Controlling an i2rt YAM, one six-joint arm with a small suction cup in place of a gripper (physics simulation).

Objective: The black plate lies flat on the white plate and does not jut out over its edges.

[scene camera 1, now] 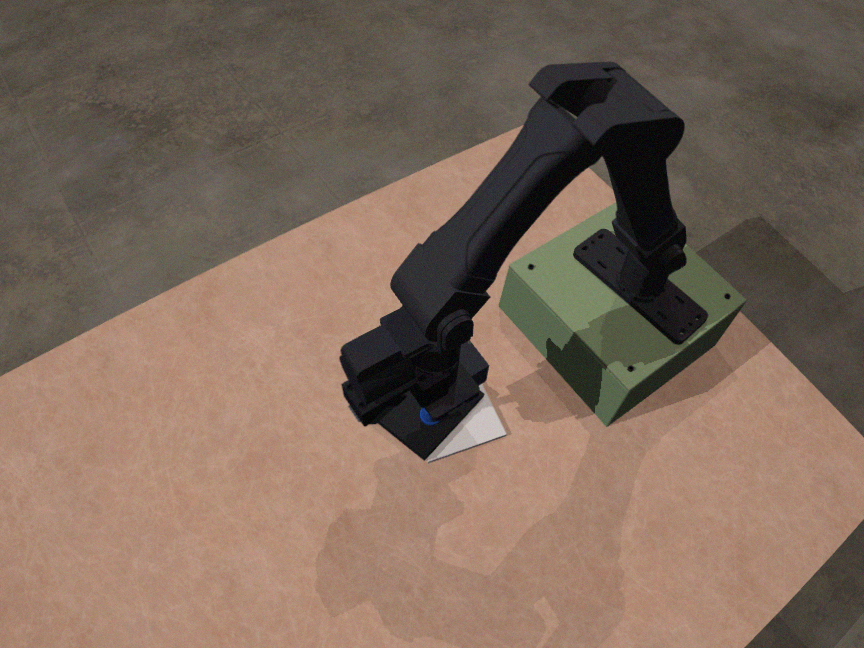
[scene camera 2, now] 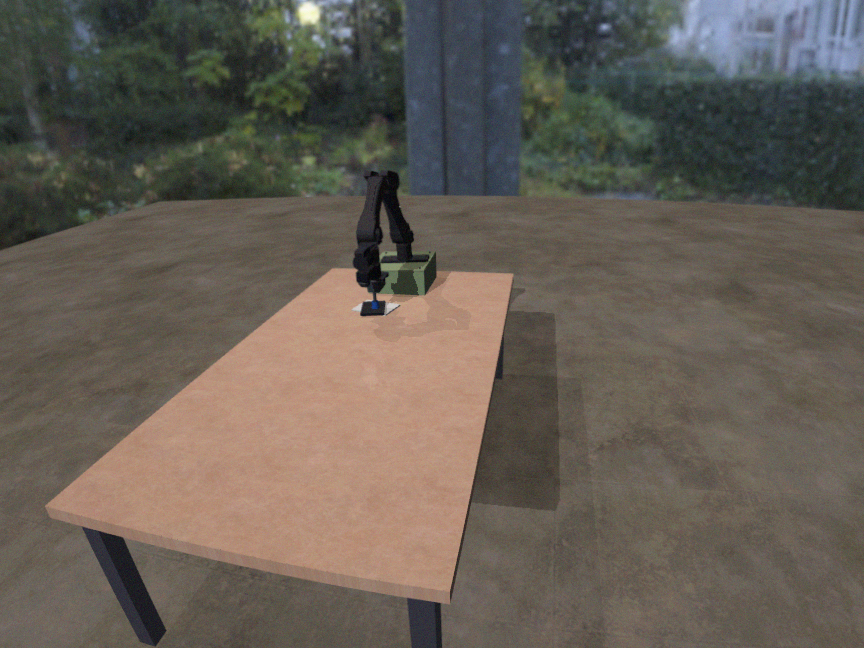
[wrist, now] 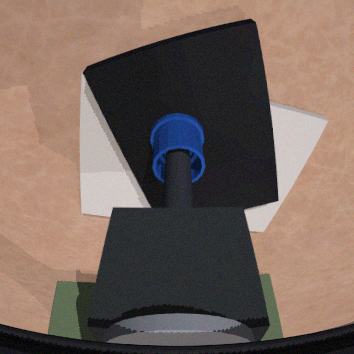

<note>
My suction cup (scene camera 1: 424, 416) is stuck to a black plate (scene camera 1: 403, 421), which still rests on a white plate (scene camera 1: 481, 425).
The black plate is seen too in the wrist view (wrist: 216, 74). The white plate also shows in the wrist view (wrist: 106, 180). My suction cup also shows in the wrist view (wrist: 175, 130).
</note>
